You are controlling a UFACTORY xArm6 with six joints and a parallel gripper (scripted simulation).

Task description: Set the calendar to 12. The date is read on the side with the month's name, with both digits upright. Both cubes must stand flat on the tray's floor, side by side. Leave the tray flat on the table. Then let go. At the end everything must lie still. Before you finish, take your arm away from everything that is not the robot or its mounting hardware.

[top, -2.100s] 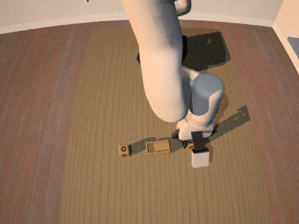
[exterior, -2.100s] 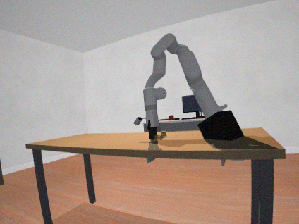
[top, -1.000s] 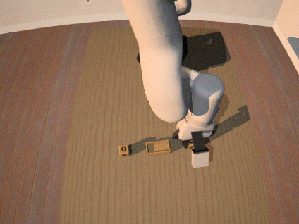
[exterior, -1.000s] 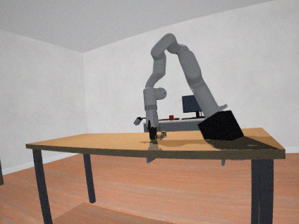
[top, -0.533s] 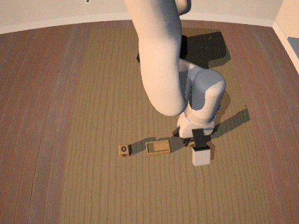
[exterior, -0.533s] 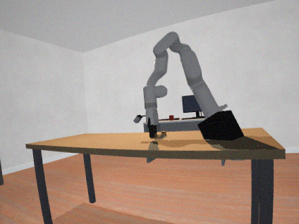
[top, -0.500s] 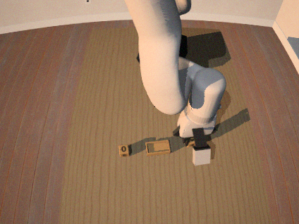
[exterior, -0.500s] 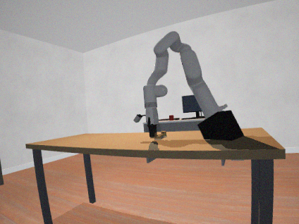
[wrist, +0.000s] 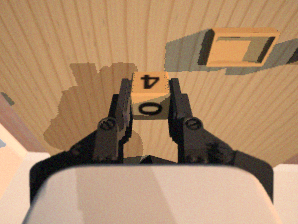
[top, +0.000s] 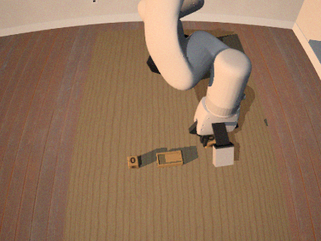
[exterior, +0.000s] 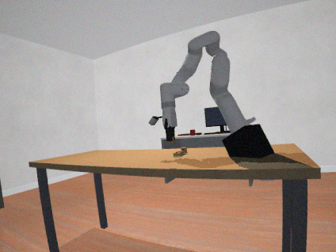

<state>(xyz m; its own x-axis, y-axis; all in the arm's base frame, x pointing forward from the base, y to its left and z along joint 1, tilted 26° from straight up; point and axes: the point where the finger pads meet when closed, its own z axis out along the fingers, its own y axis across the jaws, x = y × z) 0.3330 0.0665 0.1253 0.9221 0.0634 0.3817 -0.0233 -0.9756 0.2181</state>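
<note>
Right now the tray is 110 mm to the right of my hand and 100 mm below it. The rest, counted from my hand: number cube 10 mm below.
</note>
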